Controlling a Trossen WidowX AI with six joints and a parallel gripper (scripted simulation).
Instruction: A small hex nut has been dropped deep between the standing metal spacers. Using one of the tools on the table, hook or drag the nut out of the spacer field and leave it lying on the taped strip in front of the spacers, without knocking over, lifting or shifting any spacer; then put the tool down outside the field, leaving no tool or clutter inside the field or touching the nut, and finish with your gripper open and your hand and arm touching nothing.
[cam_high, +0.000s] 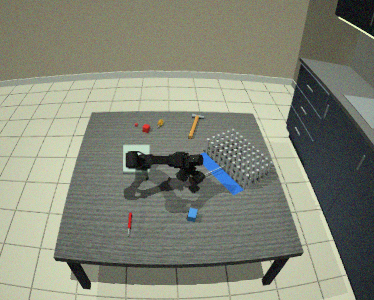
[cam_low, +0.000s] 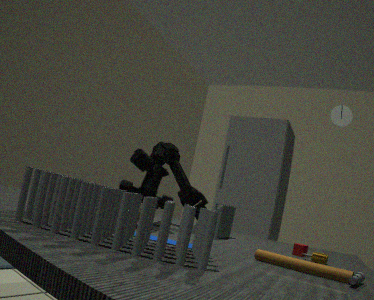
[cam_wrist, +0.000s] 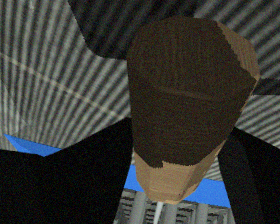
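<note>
Now: gripper tip 14 cm short of the blue taped strip, 8 cm to the right of it and 3 cm above it. The rest, counted from my gripper tip: wooden-handled hook tool: 9 cm ahead, 5 cm to the left; then red screwdriver: 38 cm behind, 33 cm to the right, 3 cm below; then blue cube: 5 cm behind, 26 cm to the right, 1 cm below.
</note>
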